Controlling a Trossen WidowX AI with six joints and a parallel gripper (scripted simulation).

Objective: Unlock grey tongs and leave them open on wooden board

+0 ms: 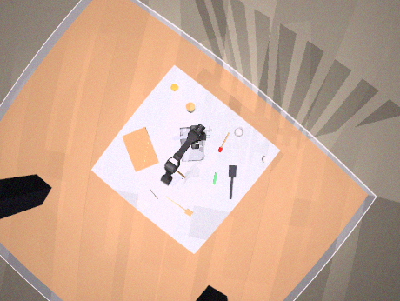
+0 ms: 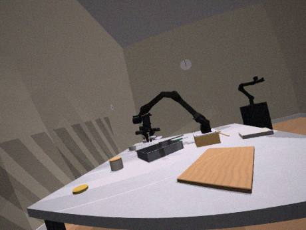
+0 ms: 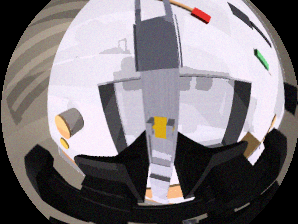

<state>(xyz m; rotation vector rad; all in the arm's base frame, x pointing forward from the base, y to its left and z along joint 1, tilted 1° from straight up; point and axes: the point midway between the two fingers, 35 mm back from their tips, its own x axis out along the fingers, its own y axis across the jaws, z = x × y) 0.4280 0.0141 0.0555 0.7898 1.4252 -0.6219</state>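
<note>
My gripper tip is now 40 mm below the yellow lock piece, 20 mm to the left of it and 10 mm short of it. From my gripper tip the other things lie so: roasting tin: 70 mm below, 60 mm behind; then black spatula: 500 mm to the right, 120 mm behind, 100 mm below; then red-tipped brush: 240 mm to the right, 100 mm ahead, 90 mm below.
</note>
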